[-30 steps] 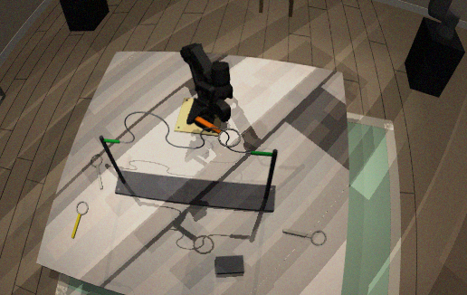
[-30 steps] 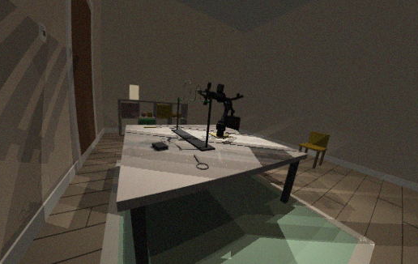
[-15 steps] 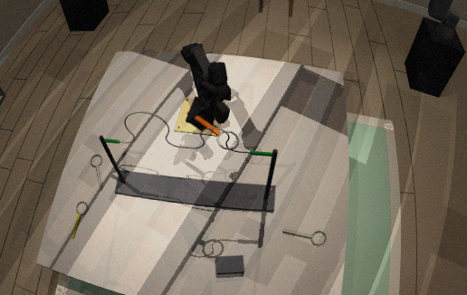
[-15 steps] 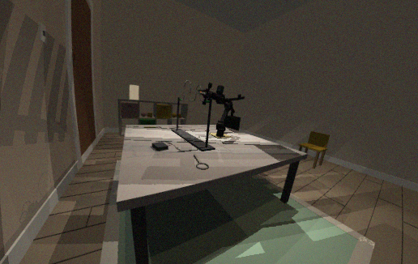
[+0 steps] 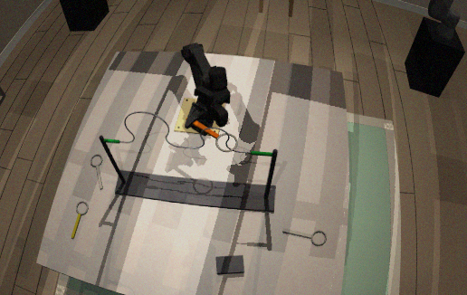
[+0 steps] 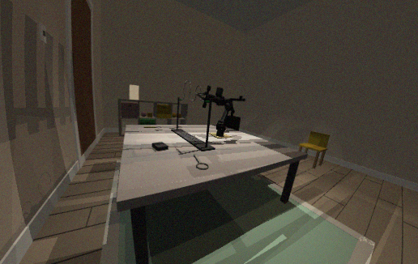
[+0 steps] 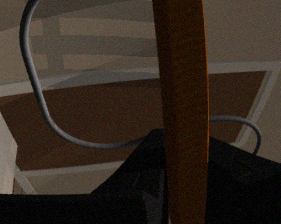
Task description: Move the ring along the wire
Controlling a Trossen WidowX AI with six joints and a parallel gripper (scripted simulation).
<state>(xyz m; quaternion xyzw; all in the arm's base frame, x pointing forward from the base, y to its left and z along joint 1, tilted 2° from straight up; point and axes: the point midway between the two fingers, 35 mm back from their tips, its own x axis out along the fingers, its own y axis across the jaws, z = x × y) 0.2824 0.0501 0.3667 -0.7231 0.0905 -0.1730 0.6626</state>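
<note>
The orange-handled ring is 90 mm to the left of my gripper tip and 10 mm below it. From my gripper tip the other things lie so: yellow-handled ring (470 mm to the right, 380 mm below, 300 mm ahead); then dark block (370 mm below, 310 mm ahead, 200 mm to the left).
</note>
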